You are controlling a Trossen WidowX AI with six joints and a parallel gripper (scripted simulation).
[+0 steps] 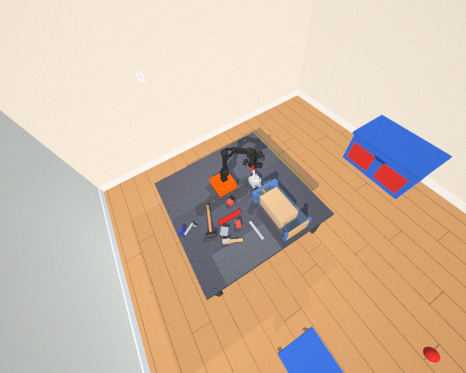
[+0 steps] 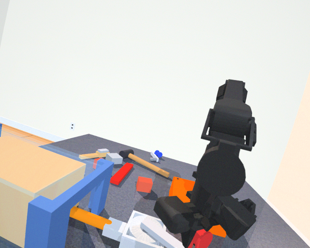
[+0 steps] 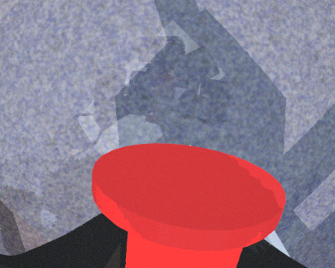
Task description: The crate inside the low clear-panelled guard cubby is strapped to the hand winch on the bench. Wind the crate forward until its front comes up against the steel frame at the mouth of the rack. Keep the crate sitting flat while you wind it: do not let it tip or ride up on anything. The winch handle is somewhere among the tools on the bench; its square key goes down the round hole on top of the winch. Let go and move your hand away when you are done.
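Right now my gripper tip is 30 mm short of the winch handle, 20 mm to the left of it and 10 mm above it. From my gripper tip the other things lie so: blue frame (250 mm ahead, 40 mm to the right, 10 mm below); white winch (80 mm below, 70 mm ahead, 50 mm to the right); red knob (20 mm above).
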